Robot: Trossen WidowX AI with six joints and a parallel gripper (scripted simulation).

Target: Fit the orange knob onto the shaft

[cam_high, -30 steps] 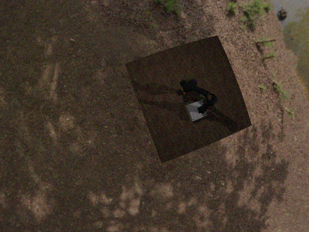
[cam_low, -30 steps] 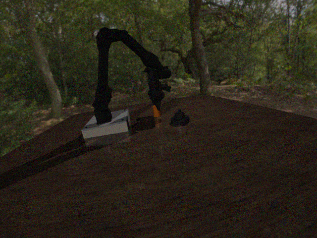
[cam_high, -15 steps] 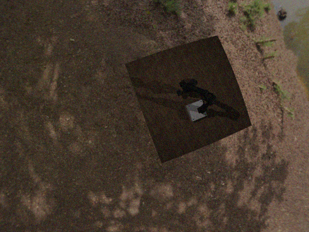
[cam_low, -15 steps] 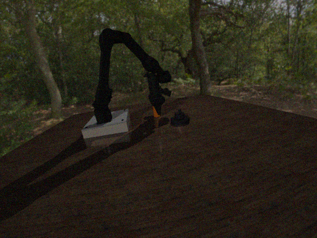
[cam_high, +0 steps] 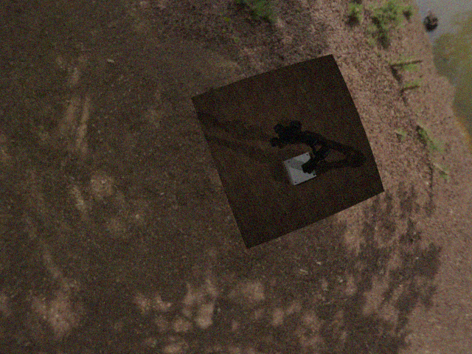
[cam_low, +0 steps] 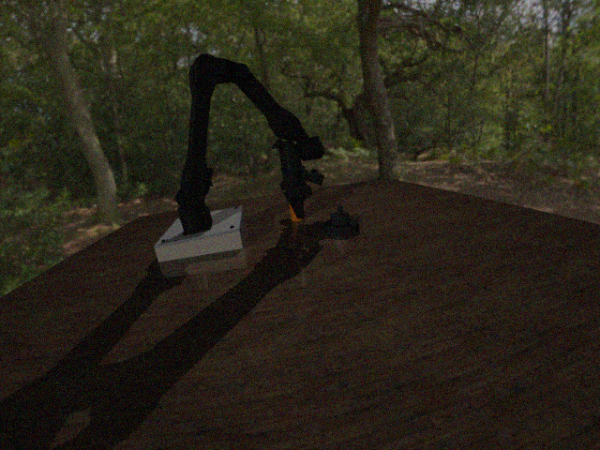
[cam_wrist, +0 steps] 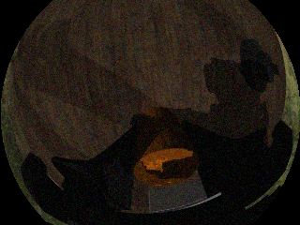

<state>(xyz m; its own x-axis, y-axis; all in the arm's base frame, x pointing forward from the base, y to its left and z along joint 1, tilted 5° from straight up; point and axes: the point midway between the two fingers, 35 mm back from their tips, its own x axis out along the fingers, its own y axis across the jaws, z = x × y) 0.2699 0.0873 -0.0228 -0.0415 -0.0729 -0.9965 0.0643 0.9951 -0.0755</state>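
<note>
The dark round pedestal lies 70 mm ahead of my gripper tip, 170 mm to the right of it and 20 mm above it. Also, from my gripper tip: orange knob: 20 mm above.
</note>
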